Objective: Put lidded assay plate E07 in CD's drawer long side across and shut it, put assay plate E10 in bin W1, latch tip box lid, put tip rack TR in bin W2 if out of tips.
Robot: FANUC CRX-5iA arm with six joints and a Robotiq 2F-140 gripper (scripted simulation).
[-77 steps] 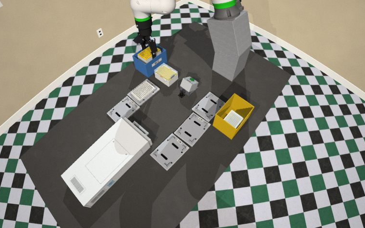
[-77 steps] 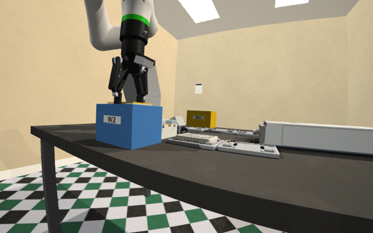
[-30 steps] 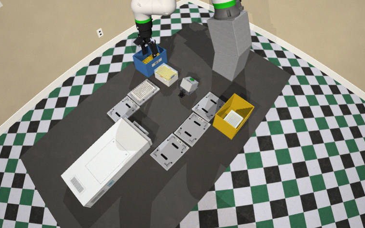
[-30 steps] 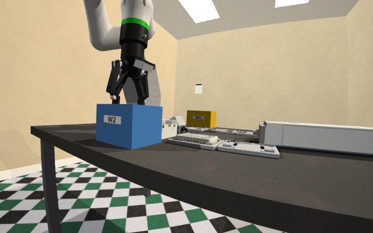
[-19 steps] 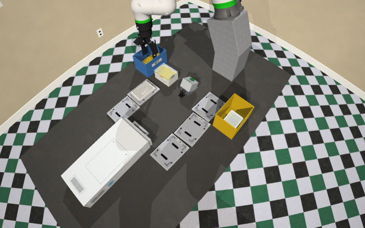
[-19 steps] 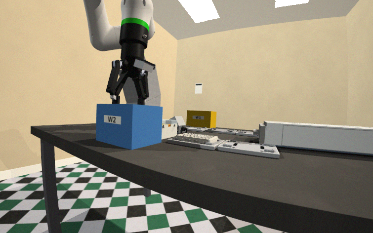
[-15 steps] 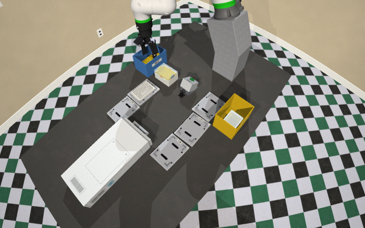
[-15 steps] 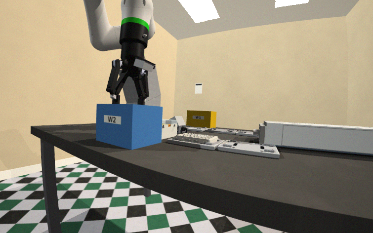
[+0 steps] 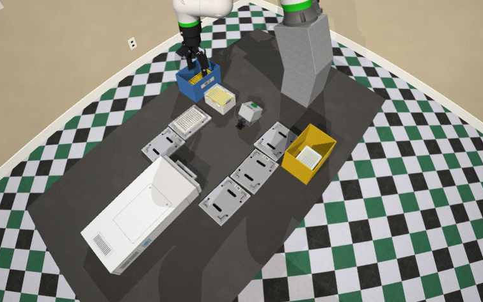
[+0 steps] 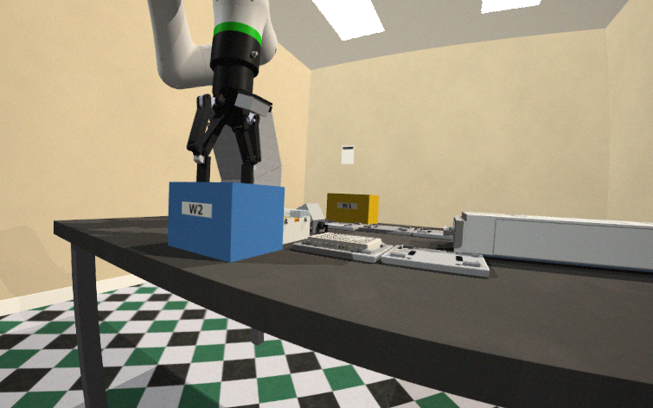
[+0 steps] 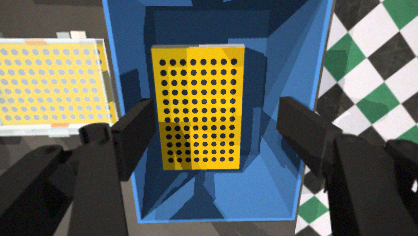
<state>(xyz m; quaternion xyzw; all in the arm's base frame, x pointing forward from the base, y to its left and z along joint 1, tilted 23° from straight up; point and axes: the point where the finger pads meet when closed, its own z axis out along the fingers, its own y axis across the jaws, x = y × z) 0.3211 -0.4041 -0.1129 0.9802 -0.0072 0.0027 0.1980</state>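
The DONE key box lies 32 cm to the left of my hand, 7 cm below it and 2 cm behind it. Round my hand: blue bin W2: 8 cm below; then tip box TB2: 16 cm to the left, 8 cm below, 2 cm ahead; then yellow tip rack TR: 8 cm below, 2 cm behind, 1 cm to the left.
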